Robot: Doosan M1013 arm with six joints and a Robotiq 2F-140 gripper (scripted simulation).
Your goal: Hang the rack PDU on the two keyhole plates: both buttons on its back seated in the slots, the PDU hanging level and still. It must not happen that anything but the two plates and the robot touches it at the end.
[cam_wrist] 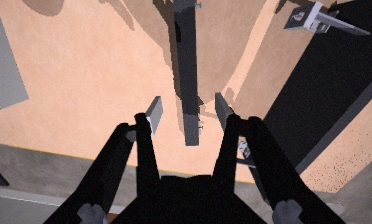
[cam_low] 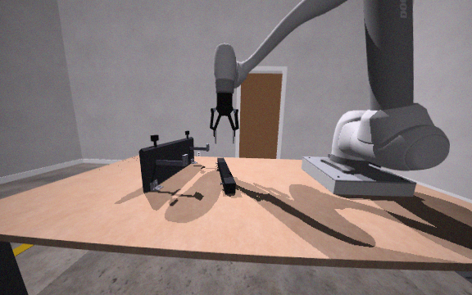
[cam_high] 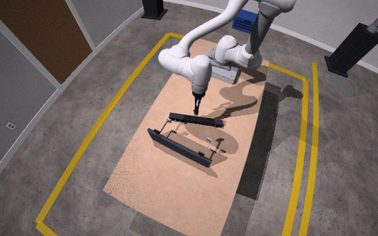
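Right now the rack PDU is 180 mm below my hand and 20 mm ahead of it. The rest, counted from my hand: black panel (270 mm ahead, 120 mm below, 40 mm to the right).
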